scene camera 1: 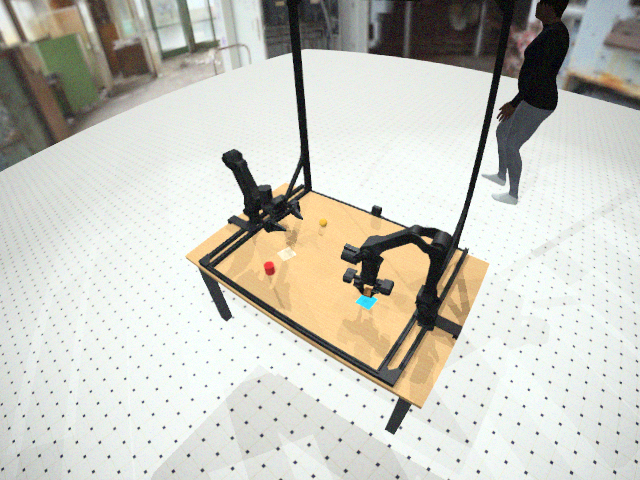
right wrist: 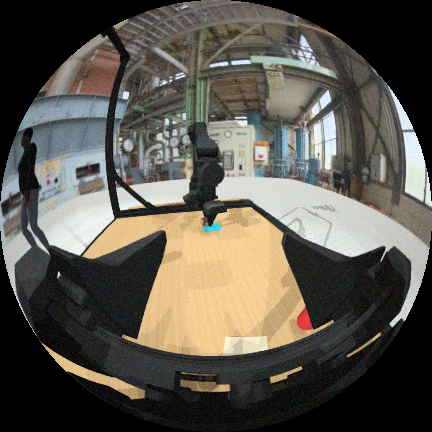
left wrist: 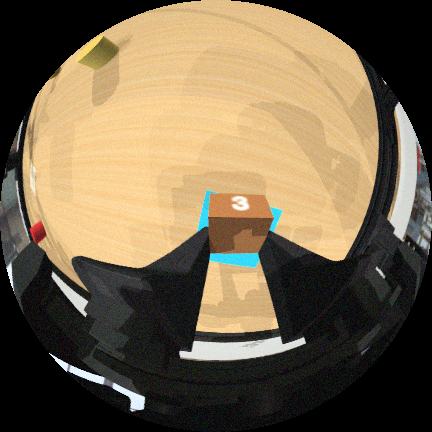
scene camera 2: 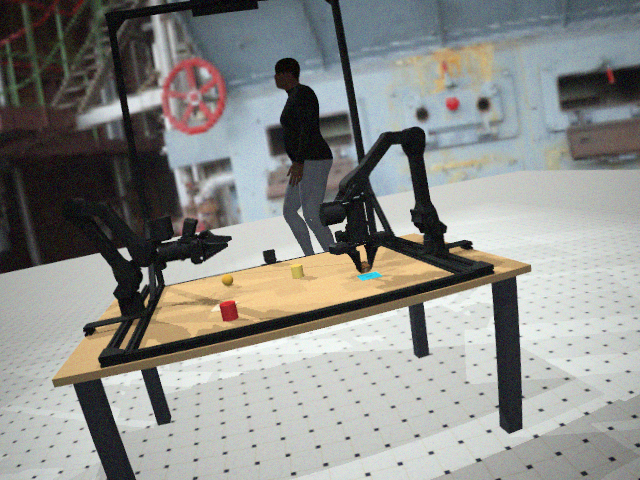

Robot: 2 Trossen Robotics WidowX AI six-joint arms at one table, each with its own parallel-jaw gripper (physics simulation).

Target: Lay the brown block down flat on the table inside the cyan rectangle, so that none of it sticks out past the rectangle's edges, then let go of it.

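Frame: origin at the left arm's base, x ahead, y left, z up, level; centimetres.
Seen in the pictures: left gripper, fingertip midpoint: (scene camera 1: 367, 295) (right wrist: 208, 223) (left wrist: 233, 232) (scene camera 2: 365, 270); right gripper, fingertip midpoint: (scene camera 1: 294, 224) (right wrist: 226, 237) (scene camera 2: 229, 241); left arm's base at its link origin: (scene camera 1: 426, 319) (left wrist: 374, 239) (scene camera 2: 435, 251); right arm's base at its link origin: (scene camera 1: 255, 221) (scene camera 2: 133, 313).
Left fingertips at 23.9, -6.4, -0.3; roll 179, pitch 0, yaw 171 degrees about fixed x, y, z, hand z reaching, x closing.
Offsets run from my left fingertips to a thing's middle, as dx, dy, dz. "pt": to the spot under its first point.
The brown block @(-0.2, -1.0, +0.9) (scene camera 1: 367, 291) (scene camera 2: 364, 267) (left wrist: 240, 227) (right wrist: 204, 221) is held between the fingers of my left gripper (scene camera 1: 367, 292) (scene camera 2: 364, 268) (left wrist: 233, 232), which is shut on it. A white 3 shows on one face. The block is low over the cyan rectangle @(pt -0.4, +2.6, -1.6) (scene camera 1: 366, 303) (scene camera 2: 370, 276) (left wrist: 235, 260) (right wrist: 212, 228); in the left wrist view cyan shows on several sides of it. A small gap to the table seems to remain; its exact height and tilt are hard to tell. My right gripper (scene camera 1: 292, 223) (scene camera 2: 227, 241) (right wrist: 226, 237) is open and empty, far to the left.
A red cylinder @(+42.7, -3.4, +0.4) (scene camera 1: 269, 268) (scene camera 2: 229, 311) (left wrist: 38, 232) stands near a cream square @(pt +39.9, -15.6, -1.5) (scene camera 1: 286, 253) (right wrist: 246, 345). An orange ball @(+29.4, -38.4, +0.3) (scene camera 1: 323, 222) (scene camera 2: 227, 280) and a yellow cylinder @(+10.8, -22.3, +0.3) (scene camera 2: 296, 271) (left wrist: 98, 54) are farther back. A black frame (scene camera 2: 279, 324) borders the table.
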